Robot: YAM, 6 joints.
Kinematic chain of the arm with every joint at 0, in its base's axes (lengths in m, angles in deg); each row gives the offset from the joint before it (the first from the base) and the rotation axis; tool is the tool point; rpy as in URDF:
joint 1: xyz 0 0 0.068 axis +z
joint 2: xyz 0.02 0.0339 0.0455 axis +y
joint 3: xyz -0.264 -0.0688 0 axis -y
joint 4: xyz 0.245 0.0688 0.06 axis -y
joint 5: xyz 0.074 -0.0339 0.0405 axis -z
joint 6: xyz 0.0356 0 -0.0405 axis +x
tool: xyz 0 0 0 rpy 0 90 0
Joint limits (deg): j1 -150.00..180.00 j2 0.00..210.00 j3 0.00..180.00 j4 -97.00..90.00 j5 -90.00..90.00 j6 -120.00..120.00
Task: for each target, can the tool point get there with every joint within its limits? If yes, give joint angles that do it. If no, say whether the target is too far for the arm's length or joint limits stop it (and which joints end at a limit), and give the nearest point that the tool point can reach.
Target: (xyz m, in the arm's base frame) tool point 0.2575 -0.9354 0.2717
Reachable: no: too far | nearest point 0.1692 -0.6145 0.2163 | short by 0.337 m
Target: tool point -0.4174 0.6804 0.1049
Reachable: no: too far | nearest point -0.3377 0.5505 0.1066 | short by 0.152 m
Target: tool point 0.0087 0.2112 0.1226
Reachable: yes | joints 96.17 81.57 24.73 -4.56 61.65 -97.37
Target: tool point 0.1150 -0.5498 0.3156
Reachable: yes | joints -75.89 154.58 140.96 73.79 39.19 63.23
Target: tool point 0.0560 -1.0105 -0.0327
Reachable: no: too far | nearest point 0.0354 -0.6382 0.0223 | short by 0.377 m
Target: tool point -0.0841 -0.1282 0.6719
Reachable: yes | joints 63.80 55.97 147.17 -24.19 -32.02 64.54
